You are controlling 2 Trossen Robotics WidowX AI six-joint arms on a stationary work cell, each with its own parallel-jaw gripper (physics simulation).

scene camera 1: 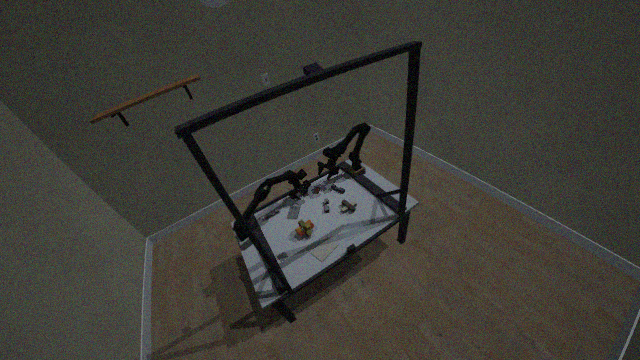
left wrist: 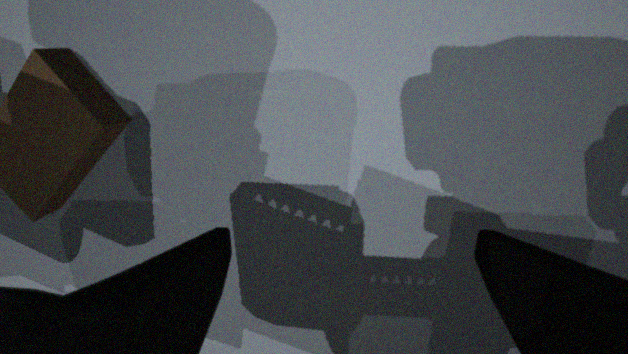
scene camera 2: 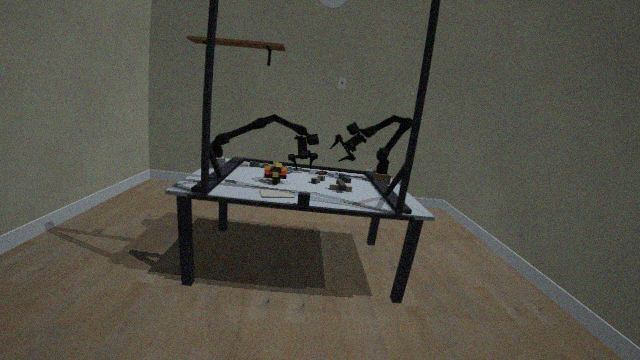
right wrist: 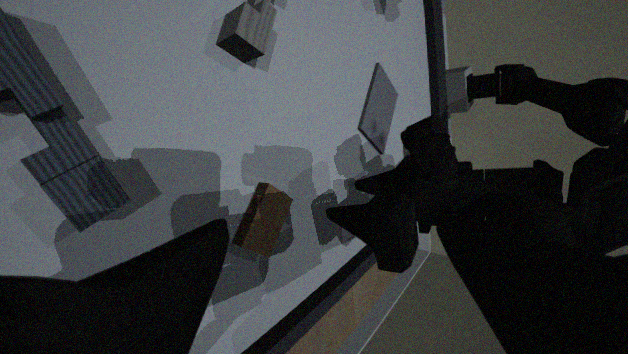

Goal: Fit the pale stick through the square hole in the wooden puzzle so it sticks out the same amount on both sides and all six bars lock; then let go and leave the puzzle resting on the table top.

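Places are measured from the left arm's base along level axes (x ahead, y left, z up), in centimetres.
Where they show: left gripper, between the fingertips: (scene camera 1: 303, 195) (left wrist: 354, 242) (scene camera 2: 303, 169) (right wrist: 342, 198); right gripper, between the fingertips: (scene camera 1: 322, 177) (scene camera 2: 333, 155) (right wrist: 333, 225); left arm's base, origin of its link: (scene camera 1: 243, 236) (scene camera 2: 216, 156) (right wrist: 469, 88); right arm's base, origin of its link: (scene camera 1: 356, 167) (scene camera 2: 381, 172).
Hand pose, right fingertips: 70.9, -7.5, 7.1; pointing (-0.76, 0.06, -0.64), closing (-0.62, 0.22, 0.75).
Things, the pixels of their centre, and the offset from my right fingertips, as dx, dy, dz. "spot": a spot on its surface instead.
- orange-brown block, middle of its body: (left wrist: 48, 139) (right wrist: 264, 219) -4.8, +5.3, -12.9
- dark striped piece, middle of its body: (right wrist: 31, 120) +6.3, -7.9, -12.2
- grey block, a spot on its surface: (right wrist: 247, 32) spot: -7.9, -10.1, -10.7
- thin grey plate, middle of its body: (right wrist: 380, 109) (scene camera 1: 293, 212) -31.7, +2.2, -13.3
- flat pale square, a spot on its surface: (scene camera 2: 276, 194) (scene camera 1: 326, 251) spot: -37.7, -40.5, -13.1
A puzzle-like cluster of orange, yellow and olive bars (scene camera 1: 304, 228) (scene camera 2: 275, 173) rests on the table; its square hole cannot be made out. I cannot tell which piece is the pale stick. Crossed brownish bars (scene camera 1: 348, 206) (scene camera 2: 340, 186) lie farther right. An orange-brown block (left wrist: 55, 130) (right wrist: 265, 220) lies at the left in the left wrist view. My left gripper (scene camera 2: 302, 162) (left wrist: 354, 242) (right wrist: 342, 198) is open and empty above the table, beside this block and away from the cluster. My right gripper (scene camera 2: 336, 154) is open and empty, raised above the table.
A dark striped piece (right wrist: 80, 165) and a grey block (right wrist: 247, 32) lie in the right wrist view. A thin grey plate (scene camera 1: 294, 211) (right wrist: 379, 107) lies behind the cluster. A flat pale square (scene camera 1: 326, 251) (scene camera 2: 276, 194) lies near the front edge. Dark frame posts (scene camera 1: 411, 115) (scene camera 2: 208, 100) flank the table.
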